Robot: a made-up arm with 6 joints.
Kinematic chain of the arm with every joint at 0, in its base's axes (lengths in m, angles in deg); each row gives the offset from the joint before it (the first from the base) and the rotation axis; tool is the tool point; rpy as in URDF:
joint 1: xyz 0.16 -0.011 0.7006 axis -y
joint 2: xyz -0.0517 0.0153 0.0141 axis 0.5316 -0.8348 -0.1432
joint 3: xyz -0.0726 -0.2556 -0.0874 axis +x
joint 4: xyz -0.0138 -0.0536 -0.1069 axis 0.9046 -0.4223 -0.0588
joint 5: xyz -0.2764 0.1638 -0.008 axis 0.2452 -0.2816 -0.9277
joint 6: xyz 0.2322 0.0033 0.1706 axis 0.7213 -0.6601 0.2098
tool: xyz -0.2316 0.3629 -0.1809 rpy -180 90 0
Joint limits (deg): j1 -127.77..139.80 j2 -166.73..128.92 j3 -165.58..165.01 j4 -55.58..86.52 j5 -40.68..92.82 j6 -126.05..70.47
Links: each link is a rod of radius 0.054 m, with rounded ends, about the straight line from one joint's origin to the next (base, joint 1, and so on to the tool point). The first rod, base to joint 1, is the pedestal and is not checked.
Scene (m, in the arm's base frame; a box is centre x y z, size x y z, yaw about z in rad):
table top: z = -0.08
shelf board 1: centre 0.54 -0.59 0.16 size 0.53 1 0.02 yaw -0.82
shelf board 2: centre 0.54 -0.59 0.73 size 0.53 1 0.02 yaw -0.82
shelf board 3: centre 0.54 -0.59 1.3 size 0.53 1 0.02 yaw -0.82
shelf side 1: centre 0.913 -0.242 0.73 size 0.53 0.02 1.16 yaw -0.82
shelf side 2: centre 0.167 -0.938 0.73 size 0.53 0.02 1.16 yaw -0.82
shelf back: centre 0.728 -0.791 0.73 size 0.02 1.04 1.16 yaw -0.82
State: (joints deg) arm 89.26 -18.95 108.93 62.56 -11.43 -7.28
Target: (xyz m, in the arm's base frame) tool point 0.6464 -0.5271 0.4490
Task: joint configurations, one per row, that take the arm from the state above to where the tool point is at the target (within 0.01 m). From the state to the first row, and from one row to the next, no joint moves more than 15 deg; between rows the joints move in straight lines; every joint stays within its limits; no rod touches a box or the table.
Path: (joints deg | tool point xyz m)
1: 79.11 -17.60 113.01 66.86 1.70 -7.57 | -0.2194 -0.5607 0.3844
2: 68.95 -16.26 117.08 71.15 14.83 -7.87 | -0.1504 -0.5959 0.4293
3: 58.80 -14.91 121.16 75.45 27.96 -8.16 | -0.0780 -0.5922 0.4356
4: 48.65 -13.56 125.24 79.74 41.09 -8.46 | -0.0241 -0.5494 0.4153
5: 38.50 -12.21 129.31 84.04 54.22 -8.75 | -0.0016 -0.4729 0.3885
6: 51.12 -6.64 129.07 83.91 46.55 -7.57 | 0.0833 -0.4958 0.3329
7: 63.75 -1.07 128.82 83.77 38.89 -6.39 | 0.1846 -0.5141 0.2979
8: 76.37 4.50 128.57 83.64 31.23 -5.20 | 0.2980 -0.5269 0.2880
9: 88.99 10.07 128.32 83.51 23.57 -4.02 | 0.4182 -0.5338 0.3079
10: 101.62 15.64 128.08 83.37 15.91 -2.84 | 0.5375 -0.5340 0.3611
11: 114.24 21.21 127.83 83.24 8.25 -1.66 | 0.6464 -0.5271 0.4490

